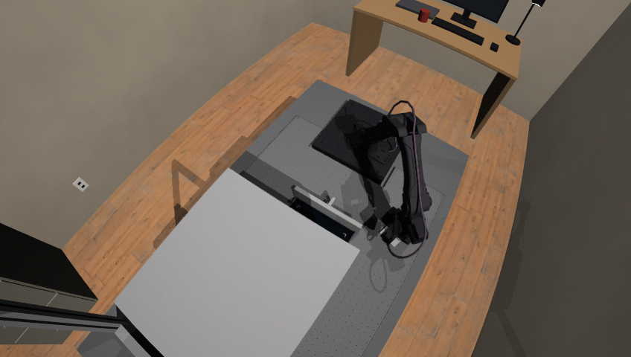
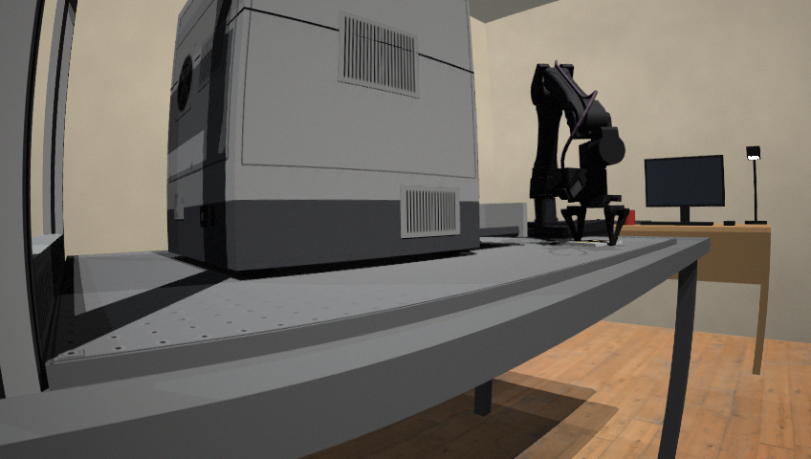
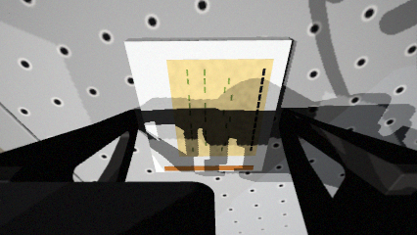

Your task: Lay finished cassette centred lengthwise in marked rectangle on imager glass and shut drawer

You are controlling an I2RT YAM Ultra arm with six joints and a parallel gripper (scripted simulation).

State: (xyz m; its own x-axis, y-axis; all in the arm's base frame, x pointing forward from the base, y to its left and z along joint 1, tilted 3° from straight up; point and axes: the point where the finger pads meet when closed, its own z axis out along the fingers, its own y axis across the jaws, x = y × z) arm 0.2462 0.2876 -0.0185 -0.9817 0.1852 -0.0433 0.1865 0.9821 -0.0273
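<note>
Now: hand right at the finished cassette. From my hand the other things lie so: drawer (240 mm to the right, 220 mm ahead, 40 mm above).
</note>
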